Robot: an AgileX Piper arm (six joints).
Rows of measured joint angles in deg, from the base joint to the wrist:
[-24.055, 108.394, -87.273, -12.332, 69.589, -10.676]
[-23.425, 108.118, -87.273, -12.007, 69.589, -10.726]
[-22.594, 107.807, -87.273, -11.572, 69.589, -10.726]
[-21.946, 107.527, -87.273, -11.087, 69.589, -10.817]
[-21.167, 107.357, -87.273, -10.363, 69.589, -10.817]
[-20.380, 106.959, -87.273, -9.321, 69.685, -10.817]
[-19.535, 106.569, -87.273, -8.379, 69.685, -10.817]
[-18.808, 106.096, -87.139, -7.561, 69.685, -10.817]
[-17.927, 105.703, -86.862, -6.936, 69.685, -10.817]
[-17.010, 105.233, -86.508, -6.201, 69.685, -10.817]
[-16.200, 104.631, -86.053, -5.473, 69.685, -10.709]
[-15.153, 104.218, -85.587, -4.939, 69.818, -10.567]
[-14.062, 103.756, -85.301, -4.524, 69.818, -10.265]
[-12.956, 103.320, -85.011, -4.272, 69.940, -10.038]
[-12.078, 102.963, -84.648, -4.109, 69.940, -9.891]
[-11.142, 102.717, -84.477, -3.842, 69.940, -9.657]
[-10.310, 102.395, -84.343, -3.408, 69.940, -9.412]
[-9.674, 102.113, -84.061, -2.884, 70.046, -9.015]
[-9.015, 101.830, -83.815, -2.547, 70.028, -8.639]
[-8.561, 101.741, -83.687, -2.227, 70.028, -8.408]
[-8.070, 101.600, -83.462, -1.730, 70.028, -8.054]
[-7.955, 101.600, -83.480, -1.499, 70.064, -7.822]
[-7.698, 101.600, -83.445, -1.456, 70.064, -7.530]
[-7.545, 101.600, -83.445, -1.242, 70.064, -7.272]
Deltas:
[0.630, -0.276, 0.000, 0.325, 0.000, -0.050]
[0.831, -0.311, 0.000, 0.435, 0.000, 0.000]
[0.648, -0.280, 0.000, 0.485, 0.000, -0.091]
[0.779, -0.170, 0.000, 0.724, 0.000, 0.000]
[0.787, -0.398, 0.000, 1.042, 0.096, 0.000]
[0.845, -0.390, 0.000, 0.942, 0.000, 0.000]
[0.727, -0.473, 0.134, 0.818, 0.000, 0.000]
[0.881, -0.393, 0.277, 0.625, 0.000, 0.000]
[0.917, -0.470, 0.354, 0.735, 0.000, 0.000]
[0.810, -0.602, 0.455, 0.728, 0.000, 0.108]
[1.047, -0.413, 0.466, 0.534, 0.133, 0.142]
[1.091, -0.462, 0.286, 0.415, 0.000, 0.302]
[1.106, -0.436, 0.290, 0.252, 0.122, 0.227]
[0.878, -0.357, 0.363, 0.163, 0.000, 0.147]
[0.936, -0.246, 0.171, 0.267, 0.000, 0.234]
[0.832, -0.322, 0.134, 0.434, 0.000, 0.245]
[0.636, -0.282, 0.282, 0.524, 0.106, 0.397]
[0.659, -0.283, 0.246, 0.337, -0.018, 0.376]
[0.454, -0.089, 0.128, 0.320, 0.000, 0.231]
[0.491, -0.141, 0.225, 0.497, 0.000, 0.354]
[0.115, 0.000, -0.018, 0.231, 0.036, 0.232]
[0.257, 0.000, 0.035, 0.043, 0.000, 0.292]
[0.153, 0.000, 0.000, 0.214, 0.000, 0.258]

